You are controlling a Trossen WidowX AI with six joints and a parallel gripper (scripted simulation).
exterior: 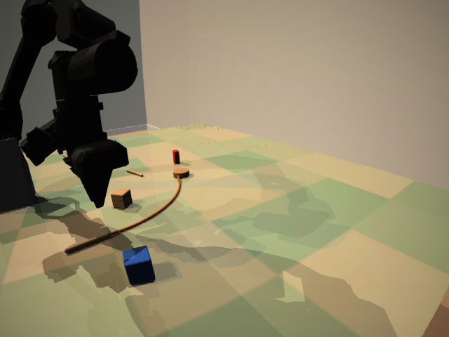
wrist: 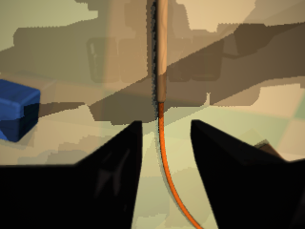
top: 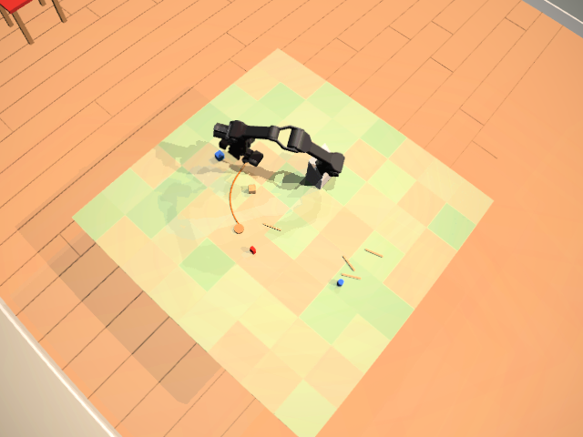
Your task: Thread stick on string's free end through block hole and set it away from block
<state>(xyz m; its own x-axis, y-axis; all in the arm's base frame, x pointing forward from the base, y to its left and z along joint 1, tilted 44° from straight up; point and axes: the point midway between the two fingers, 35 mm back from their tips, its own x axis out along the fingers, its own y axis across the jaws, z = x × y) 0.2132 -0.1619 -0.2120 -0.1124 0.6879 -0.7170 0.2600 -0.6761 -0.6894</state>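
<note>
The thin wooden stick is 2 cm behind my gripper tip and 6 cm below it. The rest, counted from my gripper tip: round wooden button: 20 cm ahead, 21 cm to the left, 5 cm below; blue cube: 4 cm ahead, 11 cm to the right, 4 cm below; wooden block: 4 cm ahead, 11 cm to the left, 5 cm below.
</note>
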